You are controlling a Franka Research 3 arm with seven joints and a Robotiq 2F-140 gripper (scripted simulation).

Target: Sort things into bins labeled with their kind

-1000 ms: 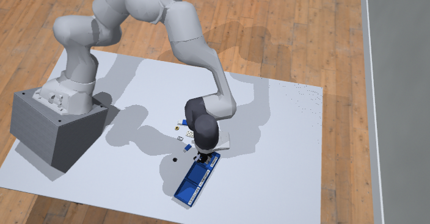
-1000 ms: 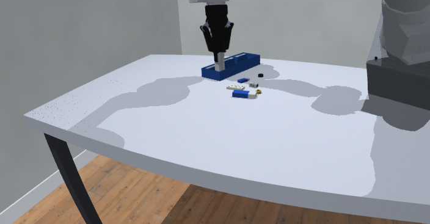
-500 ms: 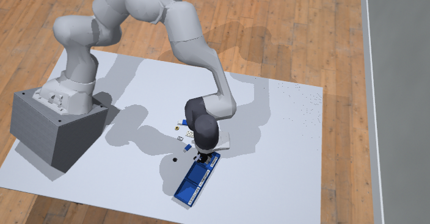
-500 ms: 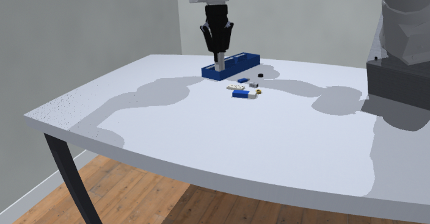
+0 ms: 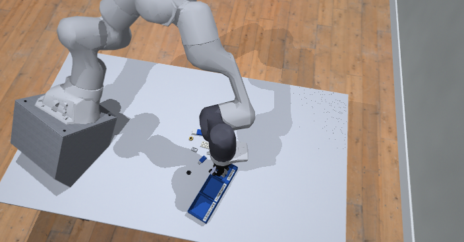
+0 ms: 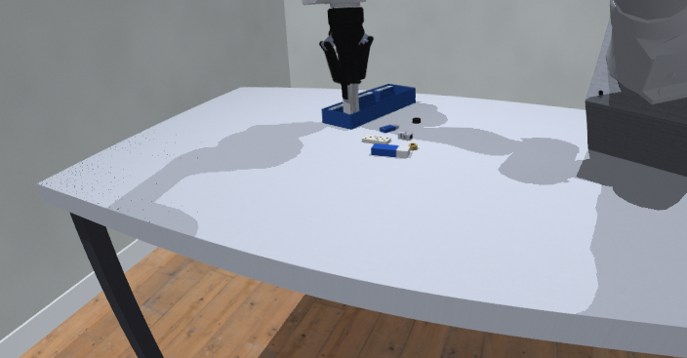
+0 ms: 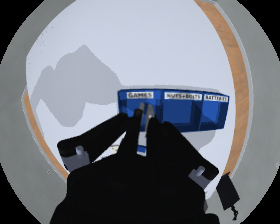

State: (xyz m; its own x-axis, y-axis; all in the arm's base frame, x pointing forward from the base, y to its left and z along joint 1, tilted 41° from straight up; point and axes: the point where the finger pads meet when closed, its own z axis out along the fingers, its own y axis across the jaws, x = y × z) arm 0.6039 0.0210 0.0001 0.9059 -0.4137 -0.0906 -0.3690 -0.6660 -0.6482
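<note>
Right now my hand is 140 mm past the black disc, 50 mm above it and 40 mm to the left of it. The rest, counted from my hand: grey block 160 mm behind, 60 mm to the left, 40 mm below; cream domino 110 mm behind, 100 mm to the left, 50 mm below; blue block 110 mm behind, 50 mm below, 20 mm to the left.
</note>
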